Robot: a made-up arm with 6 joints.
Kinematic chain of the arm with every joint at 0, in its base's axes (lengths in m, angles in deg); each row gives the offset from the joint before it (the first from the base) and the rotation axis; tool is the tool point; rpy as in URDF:
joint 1: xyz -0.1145 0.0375 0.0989 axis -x
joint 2: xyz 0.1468 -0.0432 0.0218 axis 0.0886 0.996 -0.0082
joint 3: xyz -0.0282 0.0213 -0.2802 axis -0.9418 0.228 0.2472
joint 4: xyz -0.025 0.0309 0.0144 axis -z
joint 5: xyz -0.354 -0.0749 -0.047 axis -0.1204 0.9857 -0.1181
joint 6: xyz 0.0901 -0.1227 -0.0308 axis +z
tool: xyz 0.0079 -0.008 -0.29 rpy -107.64 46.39 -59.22
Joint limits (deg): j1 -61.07..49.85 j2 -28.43..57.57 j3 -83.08..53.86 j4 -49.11..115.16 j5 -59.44..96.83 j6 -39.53..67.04
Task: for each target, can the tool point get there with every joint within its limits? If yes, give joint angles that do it. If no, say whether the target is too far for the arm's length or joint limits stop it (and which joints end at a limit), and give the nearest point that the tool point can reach.
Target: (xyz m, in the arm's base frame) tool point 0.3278 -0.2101 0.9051
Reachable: no: joint limits stop it (at a limit: joint 1, joint 2, joint 5) | nearest point 0.1661 -0.1137 0.6552 | short by 0.313 m
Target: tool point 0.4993 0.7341 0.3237
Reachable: no: joint limits stop it (at a limit: joint 1, joint 2, joint 4, joint 6) | nearest point 0.2943 0.7901 0.3329 | short by 0.213 m
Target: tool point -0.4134 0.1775 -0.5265
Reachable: yes | joints -29.88 -7.66 19.96 23.27 25.01 38.61
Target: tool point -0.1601 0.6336 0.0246
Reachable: yes | joints 6.72 35.30 -52.94 87.45 31.74 36.73
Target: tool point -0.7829 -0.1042 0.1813
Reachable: yes | joints 8.14 43.85 20.62 21.64 40.97 -29.25
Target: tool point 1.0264 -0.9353 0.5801
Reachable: no: too far | nearest point 0.2027 -0.6283 0.1676 | short by 0.971 m
